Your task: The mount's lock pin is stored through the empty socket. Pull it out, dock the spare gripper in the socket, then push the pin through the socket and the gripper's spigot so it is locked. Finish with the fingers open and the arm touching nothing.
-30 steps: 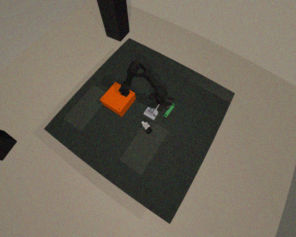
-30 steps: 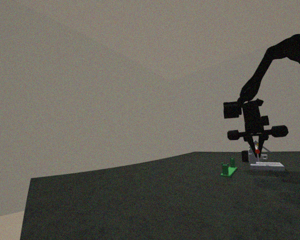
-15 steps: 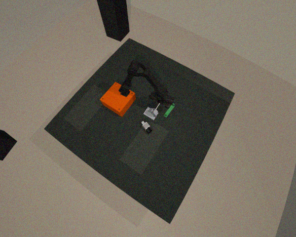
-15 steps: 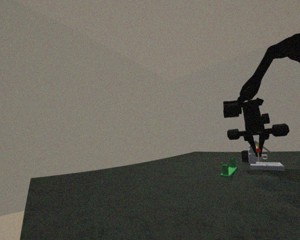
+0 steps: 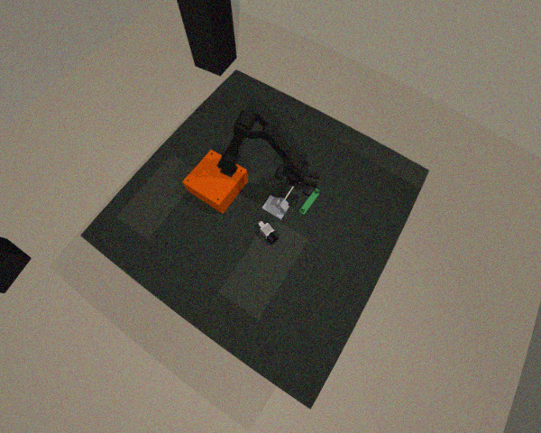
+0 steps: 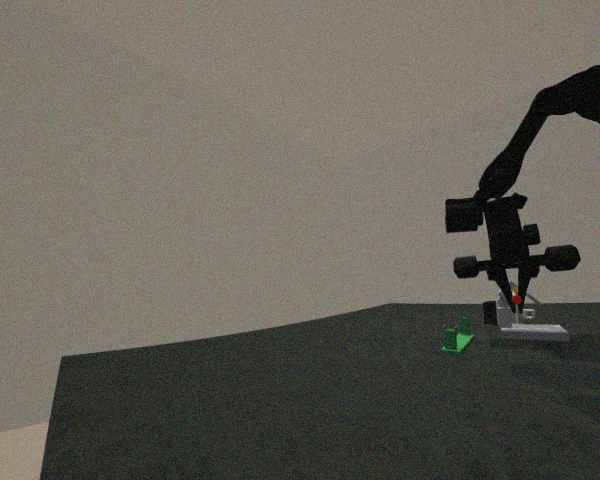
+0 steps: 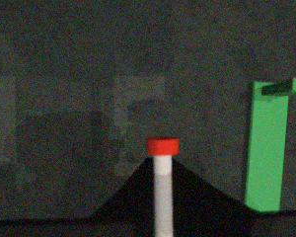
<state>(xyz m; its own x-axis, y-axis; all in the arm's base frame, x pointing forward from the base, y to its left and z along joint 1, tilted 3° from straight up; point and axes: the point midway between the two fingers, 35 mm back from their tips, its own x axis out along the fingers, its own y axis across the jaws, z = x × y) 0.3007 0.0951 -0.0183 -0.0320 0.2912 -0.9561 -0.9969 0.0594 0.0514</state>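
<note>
The green stand lies 10 cm ahead of my gripper tip, 2 cm to the right of it and 4 cm below it. Round my gripper tip: grey mount: 2 cm behind, 13 cm to the right, 1 cm below; spare gripper: 1 cm behind, 26 cm to the right, 3 cm below.
</note>
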